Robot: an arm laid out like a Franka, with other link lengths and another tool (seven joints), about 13 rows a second.
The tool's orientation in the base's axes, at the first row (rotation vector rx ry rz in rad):
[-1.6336, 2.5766, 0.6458]
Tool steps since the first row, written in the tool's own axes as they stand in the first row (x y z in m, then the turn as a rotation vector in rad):
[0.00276, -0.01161, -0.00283, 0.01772, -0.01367, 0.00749]
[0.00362, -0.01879, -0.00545, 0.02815, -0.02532, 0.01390]
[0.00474, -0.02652, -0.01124, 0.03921, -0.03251, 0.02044]
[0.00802, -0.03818, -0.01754, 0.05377, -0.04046, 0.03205]
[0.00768, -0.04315, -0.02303, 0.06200, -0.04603, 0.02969]
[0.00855, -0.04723, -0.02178, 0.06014, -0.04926, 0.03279]
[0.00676, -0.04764, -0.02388, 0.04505, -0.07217, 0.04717]
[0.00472, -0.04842, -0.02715, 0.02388, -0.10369, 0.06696]
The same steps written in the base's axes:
[0.00942, -0.00762, -0.00190, 0.00243, -0.01759, -0.01554]
[0.01580, -0.01191, -0.00207, 0.00659, -0.02856, -0.02771]
[0.02317, -0.01775, 0.00040, 0.00657, -0.03839, -0.03867]
[0.03308, -0.02707, 0.00154, 0.00463, -0.04971, -0.05534]
[0.03865, -0.03054, 0.00499, 0.00623, -0.05967, -0.05696]
[0.04156, -0.03234, 0.00230, 0.00927, -0.05815, -0.06042]
[0.04314, -0.03169, 0.00451, 0.03317, -0.04844, -0.07757]
[0.04538, -0.03138, 0.00772, 0.06623, -0.03473, -0.10106]

